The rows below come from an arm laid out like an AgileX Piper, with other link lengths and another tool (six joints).
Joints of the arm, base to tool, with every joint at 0 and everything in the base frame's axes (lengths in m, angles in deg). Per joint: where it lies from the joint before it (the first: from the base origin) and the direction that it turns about. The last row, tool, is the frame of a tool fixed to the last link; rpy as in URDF.
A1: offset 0 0 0.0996 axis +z
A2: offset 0 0 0 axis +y
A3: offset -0.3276 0 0.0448 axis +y
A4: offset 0.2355 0 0.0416 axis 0.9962 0 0.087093
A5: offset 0 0 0 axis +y
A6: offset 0.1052 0 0.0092 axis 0.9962 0 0.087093
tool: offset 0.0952 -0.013 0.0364 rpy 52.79 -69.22 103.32
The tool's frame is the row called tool.
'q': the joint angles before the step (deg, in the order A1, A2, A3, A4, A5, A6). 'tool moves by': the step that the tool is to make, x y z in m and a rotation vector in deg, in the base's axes. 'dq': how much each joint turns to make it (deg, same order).
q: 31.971 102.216 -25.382 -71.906 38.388 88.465
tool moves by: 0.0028 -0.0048 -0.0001 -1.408 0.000 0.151
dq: -0.701 0.743 -0.064 -1.435 0.858 0.330
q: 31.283 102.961 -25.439 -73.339 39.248 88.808
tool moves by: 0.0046 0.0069 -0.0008 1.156 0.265 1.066
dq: -0.012 -0.004 -1.034 0.628 -1.149 -1.673
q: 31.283 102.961 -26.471 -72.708 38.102 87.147
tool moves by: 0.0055 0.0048 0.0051 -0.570 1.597 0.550
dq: 0.004 -0.462 -2.910 5.721 1.258 -7.835
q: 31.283 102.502 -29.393 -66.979 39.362 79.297
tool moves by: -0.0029 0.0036 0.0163 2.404 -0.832 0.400
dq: 0.004 -4.639 -0.512 4.695 -0.116 -5.664
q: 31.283 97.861 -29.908 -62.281 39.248 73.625
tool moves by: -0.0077 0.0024 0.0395 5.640 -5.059 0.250
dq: -0.008 -10.708 0.003 5.833 0.047 -6.296
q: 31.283 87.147 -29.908 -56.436 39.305 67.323
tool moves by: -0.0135 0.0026 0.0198 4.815 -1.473 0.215
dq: 0.000 -7.173 0.006 7.338 -0.055 -6.824
